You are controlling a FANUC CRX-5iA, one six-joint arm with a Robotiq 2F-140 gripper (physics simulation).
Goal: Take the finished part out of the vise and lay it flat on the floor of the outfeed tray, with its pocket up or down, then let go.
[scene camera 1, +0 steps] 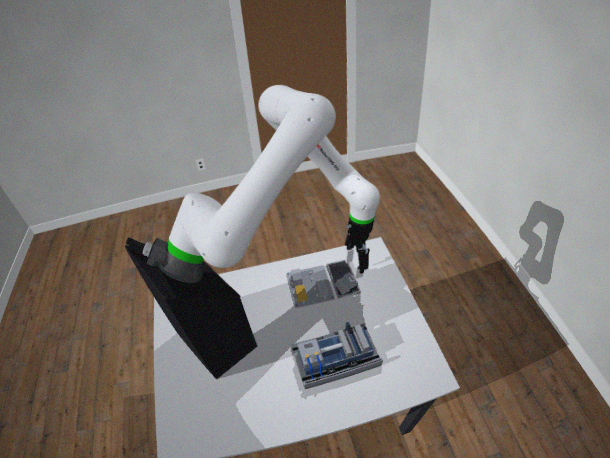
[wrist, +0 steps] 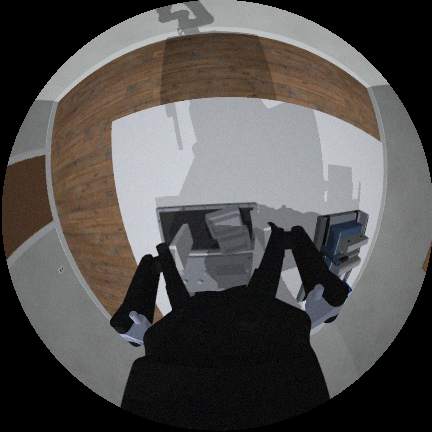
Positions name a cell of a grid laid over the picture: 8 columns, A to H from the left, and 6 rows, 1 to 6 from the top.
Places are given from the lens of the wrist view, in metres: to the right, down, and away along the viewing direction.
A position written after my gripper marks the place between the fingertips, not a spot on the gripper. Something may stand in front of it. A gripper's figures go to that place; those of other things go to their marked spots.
my gripper (wrist: E4): 0.00, 0.02, 0.22
grey plate (wrist: D4): -0.05, 0.11, 0.33
